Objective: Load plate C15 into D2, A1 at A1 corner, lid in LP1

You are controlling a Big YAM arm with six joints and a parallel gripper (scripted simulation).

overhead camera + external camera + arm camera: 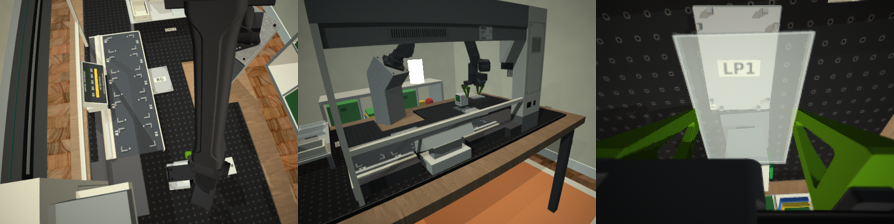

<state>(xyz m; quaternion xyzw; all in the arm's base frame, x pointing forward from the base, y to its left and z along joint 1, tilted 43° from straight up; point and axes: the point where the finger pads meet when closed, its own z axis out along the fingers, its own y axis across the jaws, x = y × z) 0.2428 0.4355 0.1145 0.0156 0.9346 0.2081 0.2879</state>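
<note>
Right now my hand is 11 cm above the lid park LP1, 1 cm to the right of it and 1 cm short of it. Round my hand: green-lit key (12 cm behind, 5 cm to the right, 4 cm below); then clear plate lid (right at my hand); then regrip nest RG (44 cm to the right, 11 cm below, 11 cm ahead).
</note>
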